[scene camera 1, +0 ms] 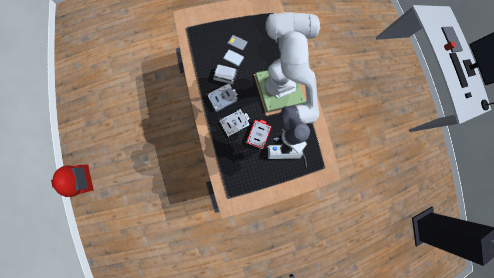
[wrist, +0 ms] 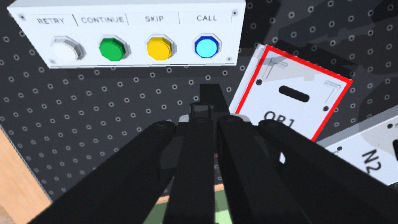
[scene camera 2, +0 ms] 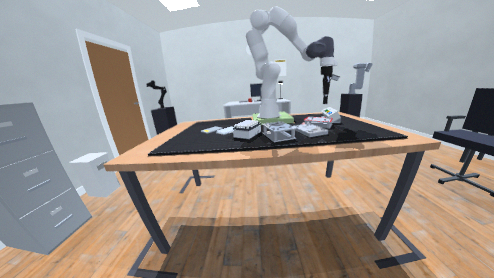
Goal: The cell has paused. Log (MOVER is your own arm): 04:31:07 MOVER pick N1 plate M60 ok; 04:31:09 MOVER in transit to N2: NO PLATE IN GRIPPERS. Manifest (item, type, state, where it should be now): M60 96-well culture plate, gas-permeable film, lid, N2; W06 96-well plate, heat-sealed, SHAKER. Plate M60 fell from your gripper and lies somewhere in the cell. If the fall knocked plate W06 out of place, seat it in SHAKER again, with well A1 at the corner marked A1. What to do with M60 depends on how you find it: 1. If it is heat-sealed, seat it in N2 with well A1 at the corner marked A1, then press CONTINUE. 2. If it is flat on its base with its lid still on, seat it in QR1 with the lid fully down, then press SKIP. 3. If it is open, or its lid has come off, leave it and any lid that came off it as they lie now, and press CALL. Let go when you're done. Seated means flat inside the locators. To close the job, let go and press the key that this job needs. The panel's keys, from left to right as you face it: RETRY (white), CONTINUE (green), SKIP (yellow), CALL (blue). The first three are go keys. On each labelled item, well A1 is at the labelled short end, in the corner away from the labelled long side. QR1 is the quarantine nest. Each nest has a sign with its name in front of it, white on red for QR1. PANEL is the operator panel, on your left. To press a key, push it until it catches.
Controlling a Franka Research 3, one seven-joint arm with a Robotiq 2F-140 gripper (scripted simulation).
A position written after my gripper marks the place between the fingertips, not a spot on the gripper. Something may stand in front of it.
Note:
I see my gripper [wrist: 209,99] and an operator panel [wrist: 86,31].

